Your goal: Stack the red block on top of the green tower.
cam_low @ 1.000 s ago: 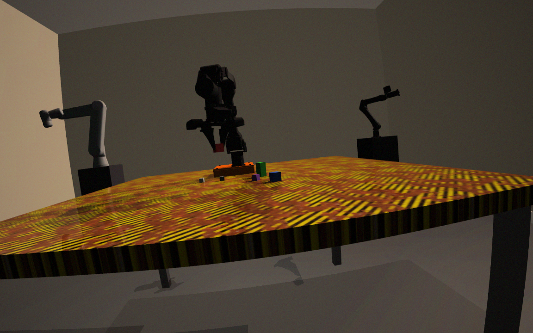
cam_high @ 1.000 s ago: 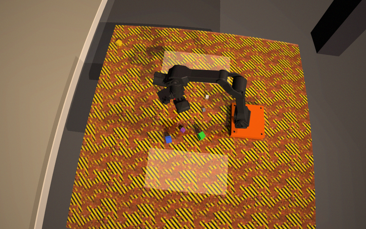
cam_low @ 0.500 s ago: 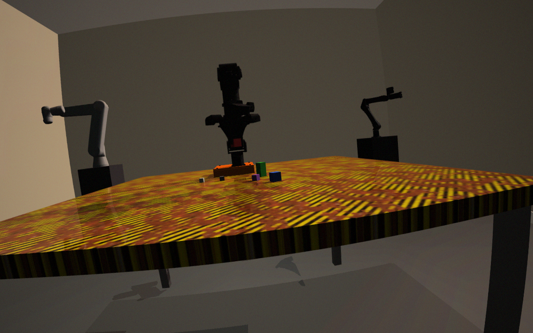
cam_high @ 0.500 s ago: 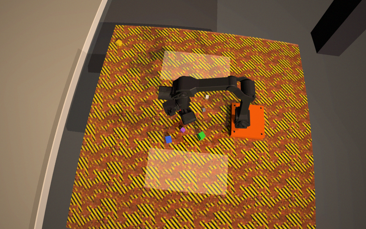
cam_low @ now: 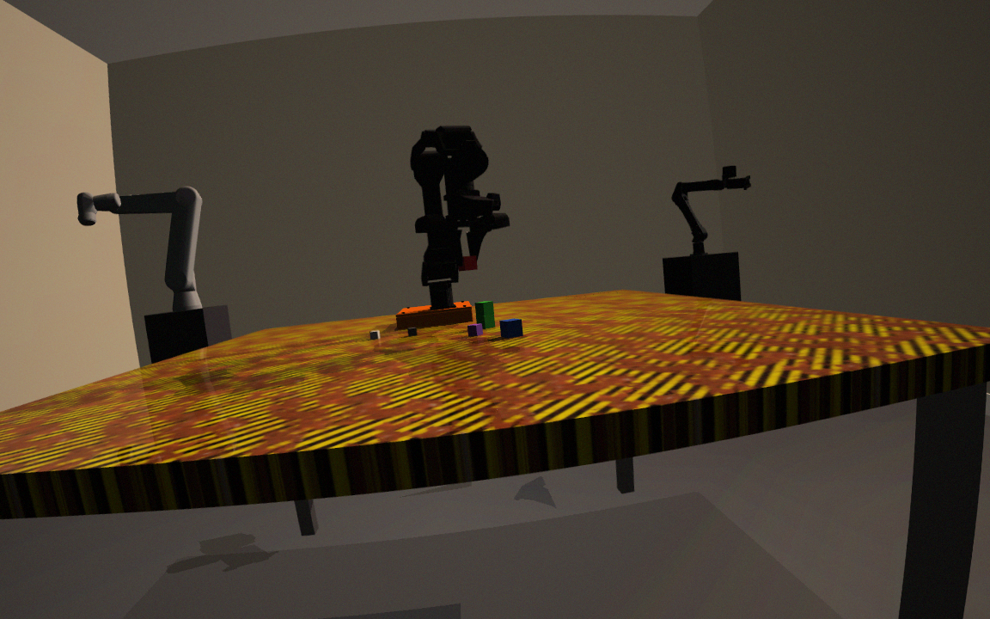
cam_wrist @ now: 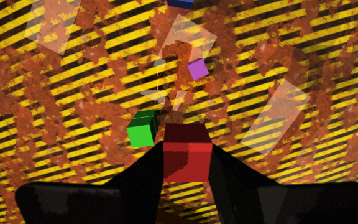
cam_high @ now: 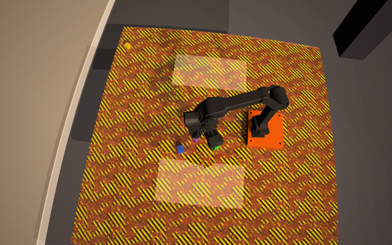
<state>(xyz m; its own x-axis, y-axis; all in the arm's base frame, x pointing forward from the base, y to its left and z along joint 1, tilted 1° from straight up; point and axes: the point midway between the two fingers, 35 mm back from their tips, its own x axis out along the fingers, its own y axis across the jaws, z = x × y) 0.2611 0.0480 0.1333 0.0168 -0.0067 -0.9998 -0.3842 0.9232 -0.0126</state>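
The purple block lies 50 mm ahead of my gripper tip and 120 mm below it. From my gripper tip the other things lie so: grey block (60 mm behind, 130 mm to the right, 130 mm below); red block (right at my gripper tip); blue block (120 mm ahead, 50 mm to the left, 120 mm below).
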